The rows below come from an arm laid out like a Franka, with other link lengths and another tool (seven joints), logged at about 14 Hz.
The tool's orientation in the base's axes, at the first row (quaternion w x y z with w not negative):
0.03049 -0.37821 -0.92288 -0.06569
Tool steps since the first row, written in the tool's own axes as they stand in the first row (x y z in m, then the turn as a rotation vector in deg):
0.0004 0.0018 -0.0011 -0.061 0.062 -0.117
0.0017 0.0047 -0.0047 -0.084 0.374 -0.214
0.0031 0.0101 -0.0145 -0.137 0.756 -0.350
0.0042 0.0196 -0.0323 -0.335 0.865 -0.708
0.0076 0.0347 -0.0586 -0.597 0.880 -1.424
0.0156 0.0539 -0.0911 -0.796 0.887 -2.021
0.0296 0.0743 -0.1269 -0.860 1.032 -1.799
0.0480 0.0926 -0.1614 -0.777 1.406 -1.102
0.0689 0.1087 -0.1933 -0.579 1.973 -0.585
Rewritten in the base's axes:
0.0010 0.0014 0.0013 0.088 -0.015 0.115
0.0021 0.0038 0.0053 0.324 0.175 0.240
0.0050 0.0072 0.0157 0.631 0.388 0.406
0.0110 0.0121 0.0343 0.851 0.275 0.750
0.0193 0.0213 0.0622 1.052 0.001 1.432
0.0273 0.0357 0.0971 1.203 -0.219 2.003
0.0319 0.0546 0.1360 1.349 -0.129 1.790
0.0319 0.0753 0.1739 1.548 0.293 1.146
0.0285 0.0966 0.2092 1.801 0.905 0.711

